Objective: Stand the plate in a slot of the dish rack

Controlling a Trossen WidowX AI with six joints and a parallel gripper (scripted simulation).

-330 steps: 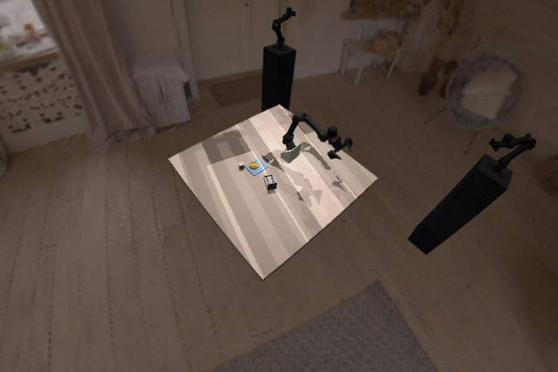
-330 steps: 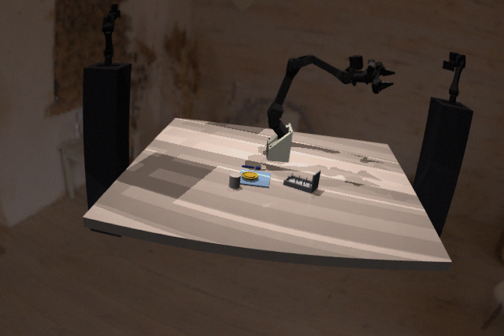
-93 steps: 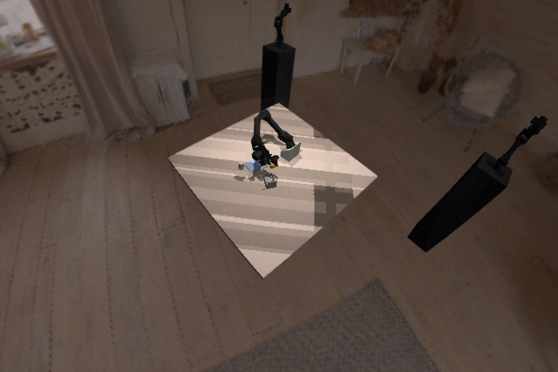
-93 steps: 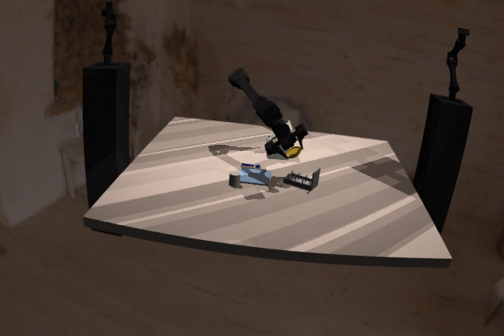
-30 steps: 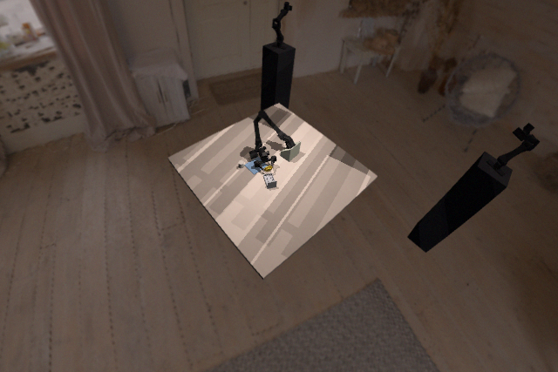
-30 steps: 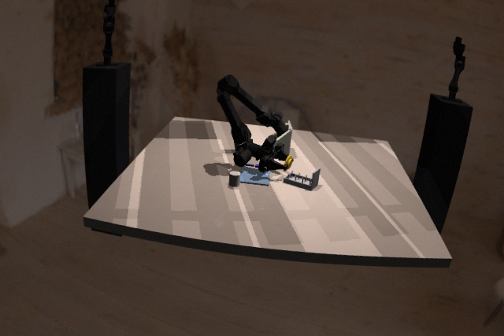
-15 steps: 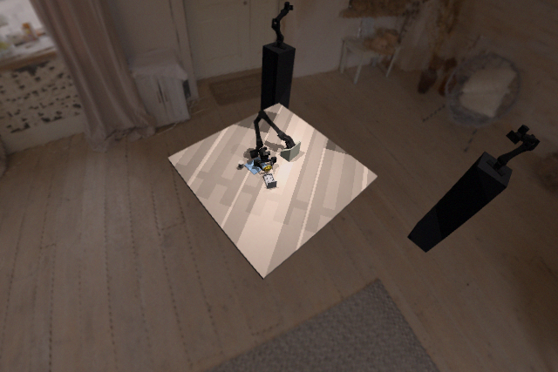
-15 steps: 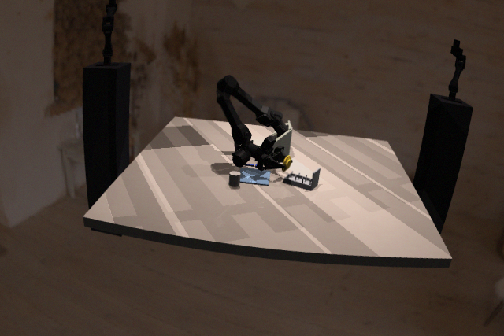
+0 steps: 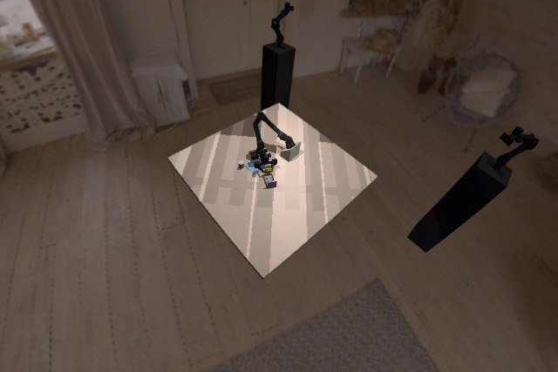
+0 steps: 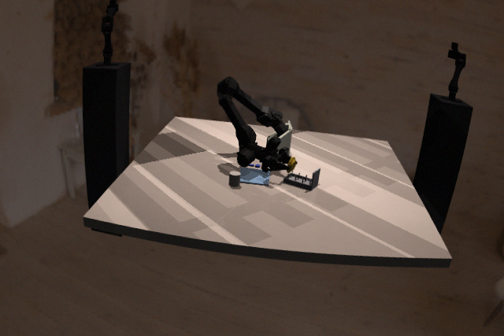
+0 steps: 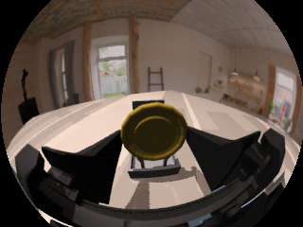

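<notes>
The dish rack is 50 mm below my gripper tip, 40 mm to the left of it and 20 mm ahead of it. The rest, counted from my gripper tip: light blue mat (160 mm to the right, 70 mm below); then cup (230 mm to the right, 100 mm ahead, 50 mm below); then yellow plate (10 mm to the right).
</notes>
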